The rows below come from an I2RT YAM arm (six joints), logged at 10 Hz.
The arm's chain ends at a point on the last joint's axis. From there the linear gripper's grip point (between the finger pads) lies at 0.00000 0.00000 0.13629 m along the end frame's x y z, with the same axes.
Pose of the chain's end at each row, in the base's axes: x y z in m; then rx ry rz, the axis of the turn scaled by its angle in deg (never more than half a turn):
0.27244 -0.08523 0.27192 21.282 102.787 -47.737
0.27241 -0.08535 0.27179 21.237 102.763 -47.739
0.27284 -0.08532 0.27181 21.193 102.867 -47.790
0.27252 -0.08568 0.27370 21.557 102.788 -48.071
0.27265 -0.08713 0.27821 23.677 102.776 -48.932
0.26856 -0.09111 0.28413 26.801 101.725 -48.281
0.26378 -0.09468 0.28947 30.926 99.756 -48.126
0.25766 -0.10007 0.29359 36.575 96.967 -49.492
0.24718 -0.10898 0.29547 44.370 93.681 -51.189
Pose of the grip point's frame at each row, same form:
0.36740 -0.17976 0.24699 21.282 102.787 -47.737
0.36742 -0.17985 0.24693 21.237 102.763 -47.739
0.36779 -0.17983 0.24678 21.193 102.867 -47.790
0.36684 -0.18085 0.24879 21.557 102.788 -48.071
0.36384 -0.18516 0.25272 23.677 102.776 -48.932
0.35757 -0.19120 0.25894 26.801 101.725 -48.281
0.34912 -0.19829 0.26584 30.926 99.756 -48.126
0.33552 -0.20988 0.27227 36.575 96.967 -49.492
0.31360 -0.22619 0.27483 44.370 93.681 -51.189

